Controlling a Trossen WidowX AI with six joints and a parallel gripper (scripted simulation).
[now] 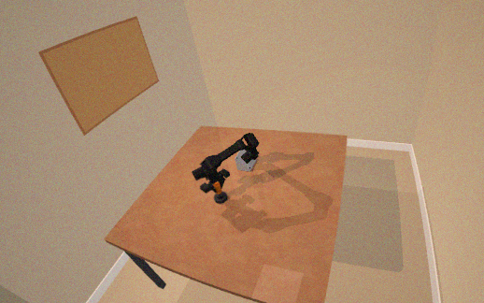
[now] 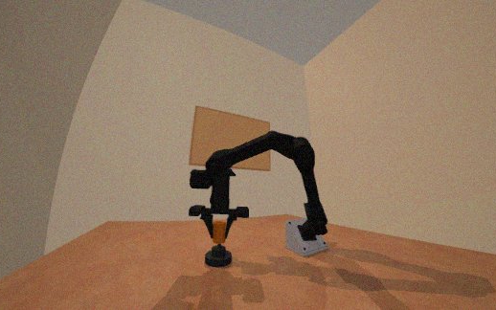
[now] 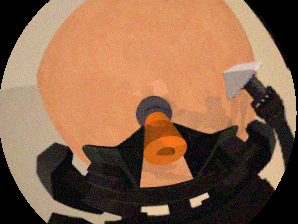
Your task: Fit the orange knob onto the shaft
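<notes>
Now: the orange knob 2 cm above my gripper tip. The rest, counted from my gripper tip: round dark pedestal: 4 cm below.
</notes>
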